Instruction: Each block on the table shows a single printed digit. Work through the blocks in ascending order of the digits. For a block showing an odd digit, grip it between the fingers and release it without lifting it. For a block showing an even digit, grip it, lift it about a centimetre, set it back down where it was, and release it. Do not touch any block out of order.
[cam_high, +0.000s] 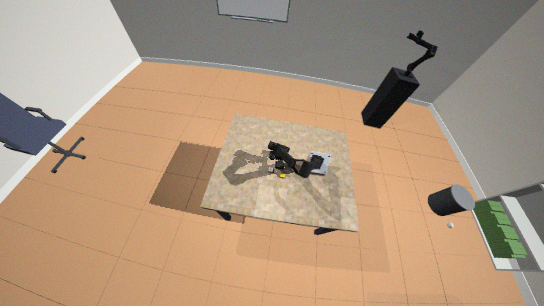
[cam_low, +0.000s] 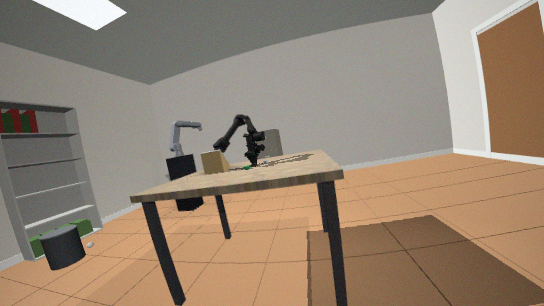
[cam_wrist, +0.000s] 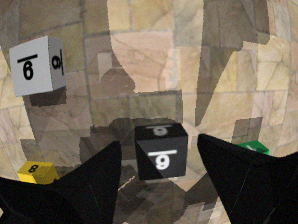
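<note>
Right now the black block is 1 cm behind my gripper tip. Also, from my gripper tip: white block 8 cm to the left, 5 cm ahead; then green block 8 cm to the right, 3 cm behind; then yellow block 10 cm to the left, 4 cm behind.
</note>
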